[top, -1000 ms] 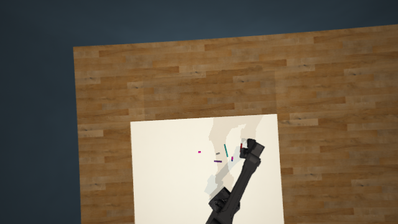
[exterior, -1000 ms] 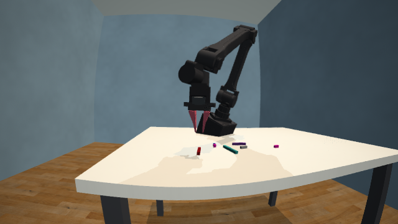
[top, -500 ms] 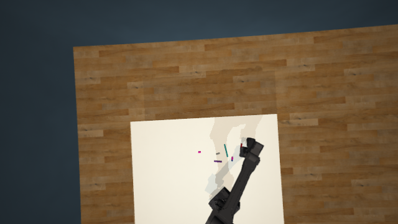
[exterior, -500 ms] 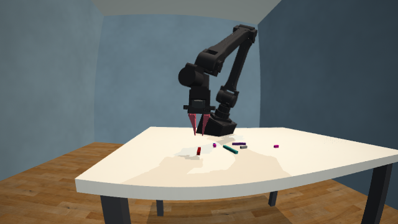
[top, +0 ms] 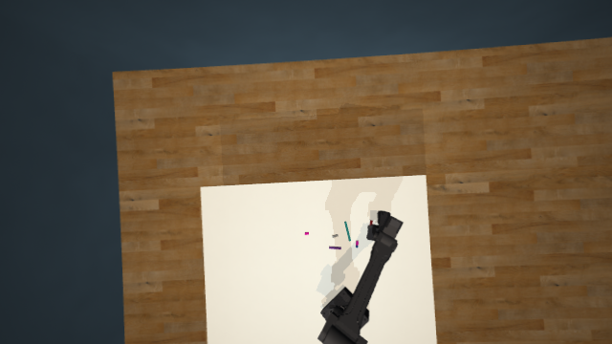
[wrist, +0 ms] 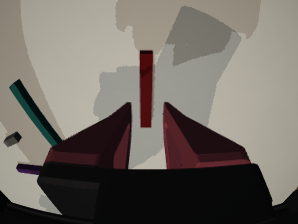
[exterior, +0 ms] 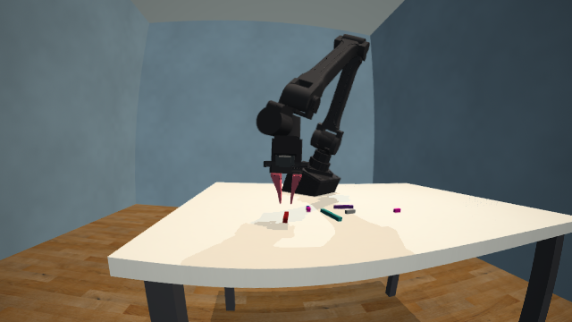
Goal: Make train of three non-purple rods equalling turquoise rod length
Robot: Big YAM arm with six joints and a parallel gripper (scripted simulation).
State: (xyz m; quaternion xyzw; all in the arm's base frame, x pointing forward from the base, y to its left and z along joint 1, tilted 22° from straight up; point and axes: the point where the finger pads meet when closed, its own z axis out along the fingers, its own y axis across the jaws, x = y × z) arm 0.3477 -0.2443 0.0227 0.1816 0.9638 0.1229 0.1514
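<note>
The red rod is 4 cm below my hand. Also, from my hand: blue rod 9 cm to the left, 8 cm behind, 4 cm below; turquoise rod 12 cm to the left, 4 cm below; grey rod 19 cm to the left, 4 cm below, 1 cm behind.
</note>
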